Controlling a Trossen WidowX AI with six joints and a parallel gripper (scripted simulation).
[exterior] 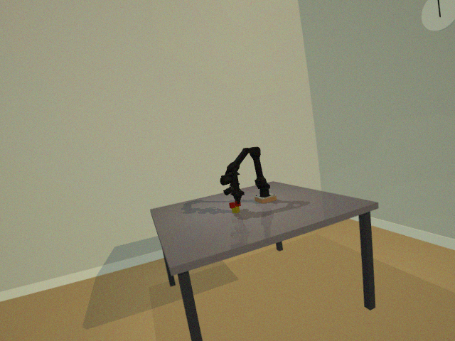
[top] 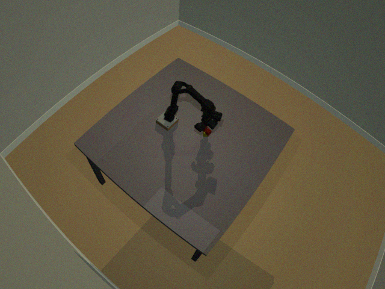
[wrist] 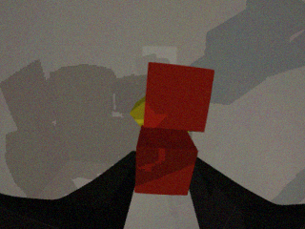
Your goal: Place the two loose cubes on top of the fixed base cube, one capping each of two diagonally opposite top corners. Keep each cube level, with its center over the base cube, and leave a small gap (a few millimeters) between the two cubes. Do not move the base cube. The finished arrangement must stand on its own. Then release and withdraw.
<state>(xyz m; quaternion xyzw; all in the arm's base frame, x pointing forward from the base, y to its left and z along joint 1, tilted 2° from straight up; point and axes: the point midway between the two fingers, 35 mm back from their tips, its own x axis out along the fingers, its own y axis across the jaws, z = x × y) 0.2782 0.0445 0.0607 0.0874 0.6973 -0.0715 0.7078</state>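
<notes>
Now: gripper tip 40 mm above the yellow base cube, 20 mm short of it and 10 mm to the left of it.
</notes>
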